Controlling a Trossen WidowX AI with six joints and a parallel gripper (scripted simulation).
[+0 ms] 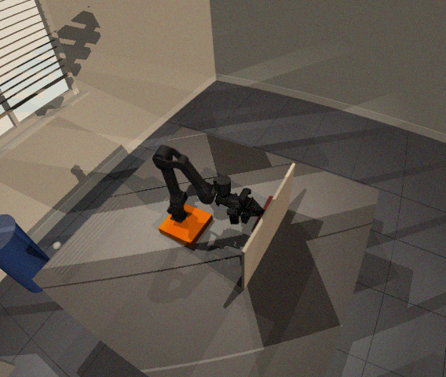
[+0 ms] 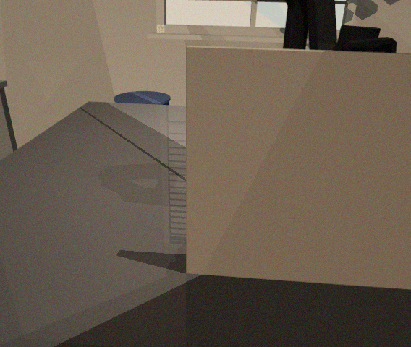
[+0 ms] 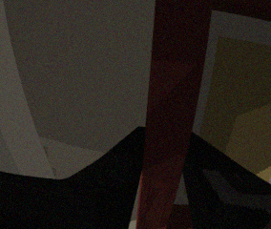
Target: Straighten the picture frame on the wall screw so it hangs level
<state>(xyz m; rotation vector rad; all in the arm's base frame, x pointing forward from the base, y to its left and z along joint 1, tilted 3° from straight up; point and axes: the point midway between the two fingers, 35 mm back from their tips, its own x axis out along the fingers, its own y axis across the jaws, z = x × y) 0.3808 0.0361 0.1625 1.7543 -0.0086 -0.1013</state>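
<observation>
My gripper tip is 10 mm to the right of the picture frame and 50 mm above it. Also, from my gripper tip: beige wall panel 20 mm ahead, 60 mm below.
</observation>
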